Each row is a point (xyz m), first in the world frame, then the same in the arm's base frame.
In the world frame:
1: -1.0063 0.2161 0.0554
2: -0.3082 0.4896 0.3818
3: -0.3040 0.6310 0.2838
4: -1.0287 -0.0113 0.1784
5: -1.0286 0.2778 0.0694
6: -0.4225 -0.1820 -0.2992
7: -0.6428 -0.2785 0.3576
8: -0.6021 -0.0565 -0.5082
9: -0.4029 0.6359 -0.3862
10: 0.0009 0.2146 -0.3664
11: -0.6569 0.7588 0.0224
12: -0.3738 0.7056 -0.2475
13: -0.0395 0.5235 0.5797
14: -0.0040 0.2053 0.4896
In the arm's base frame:
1: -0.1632 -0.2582 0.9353
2: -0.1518 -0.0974 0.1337
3: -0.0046 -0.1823 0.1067
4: -0.3739 -0.1244 1.0062
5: -0.1541 -0.3216 0.9154
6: 0.1173 0.4770 0.8586
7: -0.5482 0.2818 0.7674
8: 0.3075 0.3122 1.0269
9: 0.5525 -0.1133 0.4857
10: 0.4537 0.4528 0.3819
11: 0.1886 -0.4459 0.4267
12: 0.4700 -0.1758 0.3664
13: -0.2410 0.0042 -0.1734
14: -0.2922 0.2854 -0.0033

